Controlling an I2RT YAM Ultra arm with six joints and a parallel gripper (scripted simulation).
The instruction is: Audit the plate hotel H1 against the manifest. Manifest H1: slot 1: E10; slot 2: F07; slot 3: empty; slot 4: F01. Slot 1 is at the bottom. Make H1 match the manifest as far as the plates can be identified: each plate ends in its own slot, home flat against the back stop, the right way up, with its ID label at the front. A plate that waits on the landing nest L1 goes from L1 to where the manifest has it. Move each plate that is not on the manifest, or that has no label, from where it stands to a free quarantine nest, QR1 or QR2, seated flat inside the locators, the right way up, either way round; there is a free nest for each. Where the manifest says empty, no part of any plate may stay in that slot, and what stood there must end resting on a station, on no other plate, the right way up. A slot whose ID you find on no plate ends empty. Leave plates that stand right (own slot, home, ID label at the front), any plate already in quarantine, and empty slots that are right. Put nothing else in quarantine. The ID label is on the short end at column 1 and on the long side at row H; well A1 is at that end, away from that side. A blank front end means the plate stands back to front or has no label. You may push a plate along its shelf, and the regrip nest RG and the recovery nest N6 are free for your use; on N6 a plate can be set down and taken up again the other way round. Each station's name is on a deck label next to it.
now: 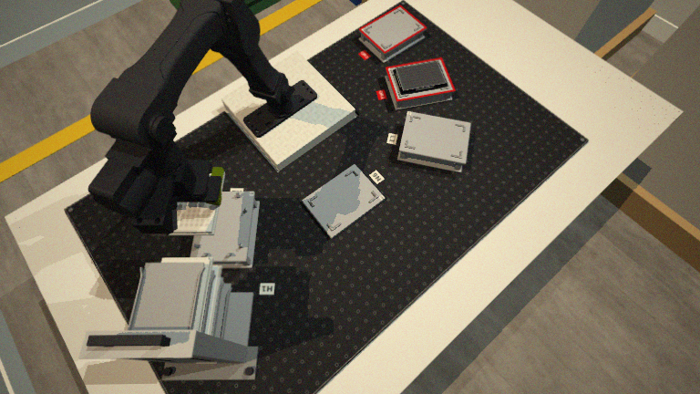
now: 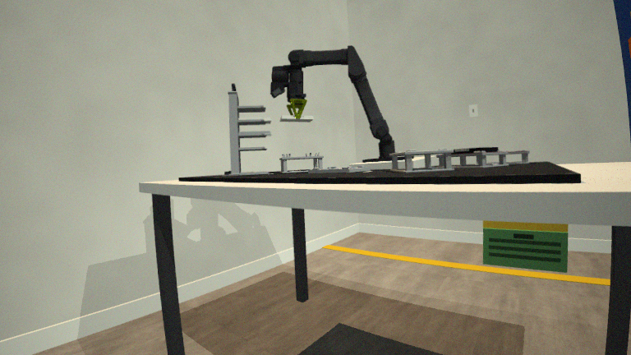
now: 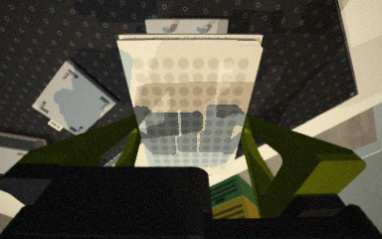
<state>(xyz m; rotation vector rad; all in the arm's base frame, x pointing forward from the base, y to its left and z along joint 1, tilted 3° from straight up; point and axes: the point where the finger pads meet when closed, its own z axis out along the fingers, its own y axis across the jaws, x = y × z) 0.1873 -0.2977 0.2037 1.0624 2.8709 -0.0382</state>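
The white well plate is right at my hand. The rest, counted from my hand: regrip nest (16 cm below, 1 cm to the left, 1 cm behind); then H1 deck label (22 cm below, 15 cm ahead); then plate hotel H1 (19 cm ahead, 16 cm to the right, 6 cm below).
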